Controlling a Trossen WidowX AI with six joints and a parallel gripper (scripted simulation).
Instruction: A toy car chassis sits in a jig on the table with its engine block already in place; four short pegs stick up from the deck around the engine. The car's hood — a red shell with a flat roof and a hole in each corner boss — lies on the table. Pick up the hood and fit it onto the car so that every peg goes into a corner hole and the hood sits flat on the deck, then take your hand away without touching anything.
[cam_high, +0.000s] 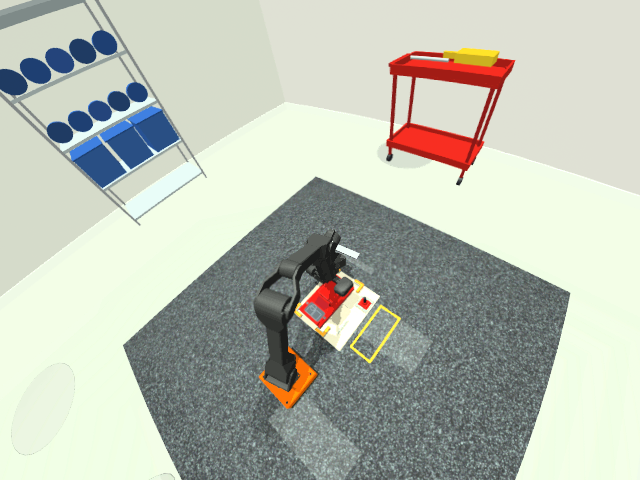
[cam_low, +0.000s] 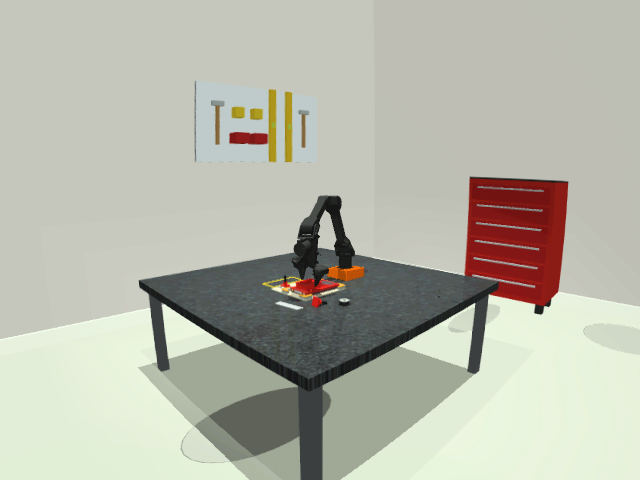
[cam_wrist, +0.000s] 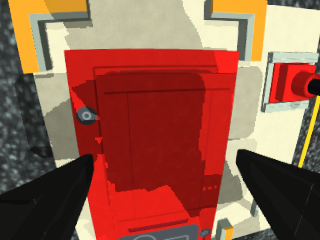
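Now: gripper tip right at the red hood. The rest, counted from my gripper tip: grey engine block (1 cm to the left, 2 cm below); cream jig (2 cm behind, 2 cm to the right, 3 cm below).
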